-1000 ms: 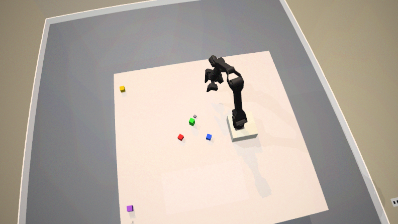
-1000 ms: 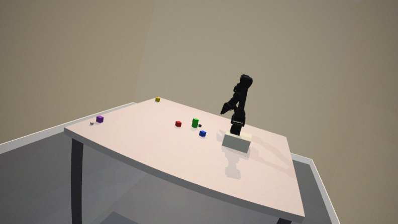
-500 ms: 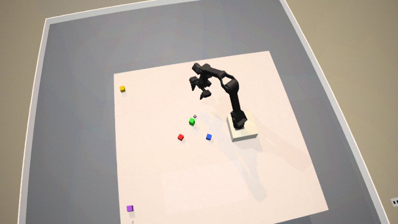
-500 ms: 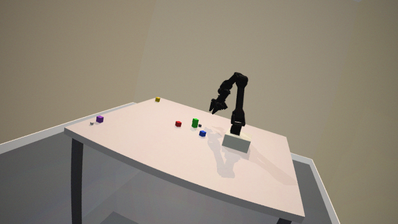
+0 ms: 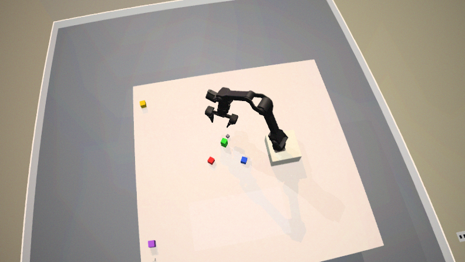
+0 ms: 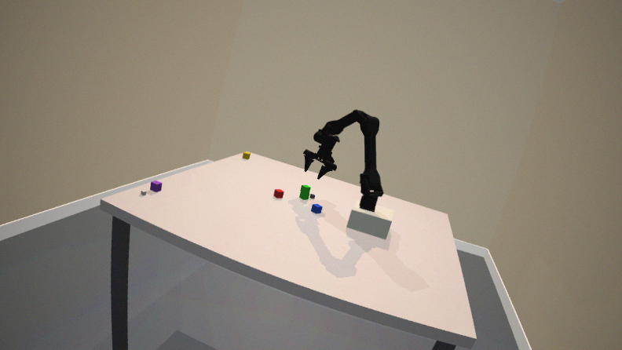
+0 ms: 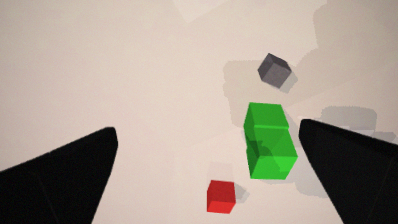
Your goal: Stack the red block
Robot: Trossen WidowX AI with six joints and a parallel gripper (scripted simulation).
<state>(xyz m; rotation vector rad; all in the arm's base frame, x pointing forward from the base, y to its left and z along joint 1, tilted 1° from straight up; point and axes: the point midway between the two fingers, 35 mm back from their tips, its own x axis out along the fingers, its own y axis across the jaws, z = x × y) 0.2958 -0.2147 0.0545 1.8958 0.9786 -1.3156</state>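
Now: the red block 180 mm to the left of my gripper tip, 90 mm ahead of it and 80 mm below it. The rest, counted from my gripper tip: grey cube: 90 mm below, 40 mm to the left, 40 mm behind; then yellow block: 460 mm ahead, 300 mm to the right, 80 mm below; then blue block: 220 mm to the left, 100 mm behind, 80 mm below.
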